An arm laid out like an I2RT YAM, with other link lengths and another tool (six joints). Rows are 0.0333 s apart.
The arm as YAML. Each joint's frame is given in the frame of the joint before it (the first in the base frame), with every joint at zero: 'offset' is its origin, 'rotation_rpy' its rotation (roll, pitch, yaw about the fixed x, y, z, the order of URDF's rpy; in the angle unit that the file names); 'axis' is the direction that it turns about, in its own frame. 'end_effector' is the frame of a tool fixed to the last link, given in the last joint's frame.
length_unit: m
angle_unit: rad
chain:
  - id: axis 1
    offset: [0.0, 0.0, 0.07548]
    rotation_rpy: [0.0, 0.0, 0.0]
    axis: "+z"
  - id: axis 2
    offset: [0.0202, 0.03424, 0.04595]
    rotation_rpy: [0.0, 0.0, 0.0]
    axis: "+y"
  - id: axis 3
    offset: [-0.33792, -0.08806, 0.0]
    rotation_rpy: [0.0, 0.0, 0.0]
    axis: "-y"
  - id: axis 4
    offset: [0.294, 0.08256, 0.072]
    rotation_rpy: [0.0, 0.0, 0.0]
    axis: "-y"
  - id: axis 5
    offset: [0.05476, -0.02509, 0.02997]
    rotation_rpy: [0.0, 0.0, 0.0]
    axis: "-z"
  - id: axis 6
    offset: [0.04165, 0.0, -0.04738]
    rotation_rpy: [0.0, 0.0, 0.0]
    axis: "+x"
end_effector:
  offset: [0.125, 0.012, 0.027]
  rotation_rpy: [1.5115, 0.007, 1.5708]
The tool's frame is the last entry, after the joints.
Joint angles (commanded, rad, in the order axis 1, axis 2, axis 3, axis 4, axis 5, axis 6), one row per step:
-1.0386, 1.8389, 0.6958, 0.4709, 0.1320, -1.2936
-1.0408, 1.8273, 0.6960, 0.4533, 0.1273, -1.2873
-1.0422, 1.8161, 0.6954, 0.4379, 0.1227, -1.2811
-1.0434, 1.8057, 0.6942, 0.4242, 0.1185, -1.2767
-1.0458, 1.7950, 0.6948, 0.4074, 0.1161, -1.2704
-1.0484, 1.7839, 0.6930, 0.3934, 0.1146, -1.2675
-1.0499, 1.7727, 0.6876, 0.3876, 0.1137, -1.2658
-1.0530, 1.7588, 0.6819, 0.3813, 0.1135, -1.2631
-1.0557, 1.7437, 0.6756, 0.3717, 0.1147, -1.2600
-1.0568, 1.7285, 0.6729, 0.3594, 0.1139, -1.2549
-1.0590, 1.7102, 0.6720, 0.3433, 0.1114, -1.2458
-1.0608, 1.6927, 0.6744, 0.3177, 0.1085, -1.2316
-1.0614, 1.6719, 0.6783, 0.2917, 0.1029, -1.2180
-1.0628, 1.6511, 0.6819, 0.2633, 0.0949, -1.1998
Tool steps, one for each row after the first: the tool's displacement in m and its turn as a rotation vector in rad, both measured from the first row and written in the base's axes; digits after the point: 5 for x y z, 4 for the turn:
-0.00107, 0.00145, 0.00247, 0.0083, -0.0042, -0.0024
-0.00185, 0.00311, 0.00484, 0.0156, -0.0088, -0.0041
-0.00266, 0.00486, 0.00686, 0.0221, -0.0120, -0.0048
-0.00406, 0.00596, 0.00918, 0.0294, -0.0151, -0.0094
-0.00595, 0.00741, 0.01117, 0.0347, -0.0157, -0.0127
-0.00756, 0.00919, 0.01315, 0.0355, -0.0175, -0.0146
-0.00990, 0.01057, 0.01608, 0.0346, -0.0206, -0.0192
-0.01262, 0.01256, 0.01872, 0.0358, -0.0218, -0.0248
-0.01398, 0.01427, 0.02229, 0.0373, -0.0261, -0.0284
-0.01537, 0.01569, 0.02728, 0.0395, -0.0347, -0.0344
-0.01668, 0.01751, 0.03173, 0.0493, -0.0438, -0.0430
-0.01693, 0.01942, 0.03805, 0.0561, -0.0560, -0.0479
-0.01740, 0.02185, 0.04397, 0.0675, -0.0714, -0.0548

